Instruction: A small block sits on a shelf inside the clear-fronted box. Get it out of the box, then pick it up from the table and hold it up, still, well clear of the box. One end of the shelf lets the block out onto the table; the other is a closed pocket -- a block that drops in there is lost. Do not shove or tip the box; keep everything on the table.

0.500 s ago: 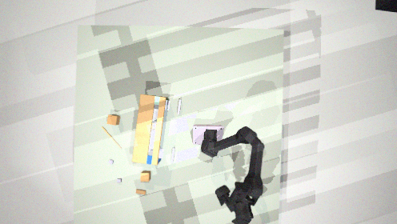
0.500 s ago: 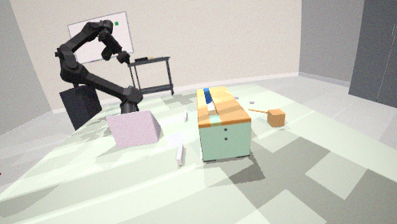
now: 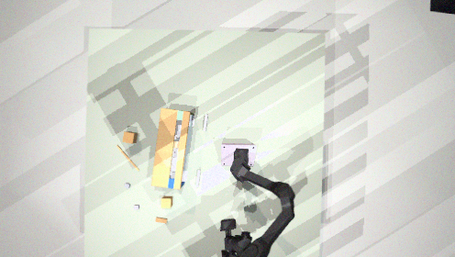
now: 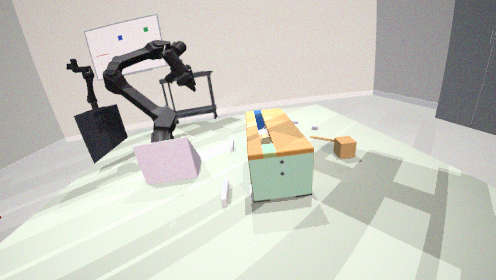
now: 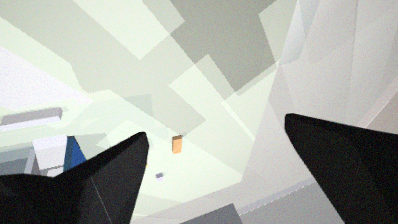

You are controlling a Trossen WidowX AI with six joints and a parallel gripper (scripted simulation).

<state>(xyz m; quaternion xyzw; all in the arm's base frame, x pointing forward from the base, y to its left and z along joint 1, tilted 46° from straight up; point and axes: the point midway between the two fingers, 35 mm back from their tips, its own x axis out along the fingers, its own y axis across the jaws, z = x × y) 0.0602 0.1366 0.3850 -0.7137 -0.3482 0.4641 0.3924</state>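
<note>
My gripper tip is now 260 mm short of the tan block, 390 mm to the left of it and 150 mm above it. Also, from my gripper tip: box (250 mm ahead, 380 mm to the right, 180 mm below); orange piece (330 mm ahead, 30 mm to the left, 230 mm below); thin stick (540 mm ahead, 290 mm to the right, 240 mm below).
</note>
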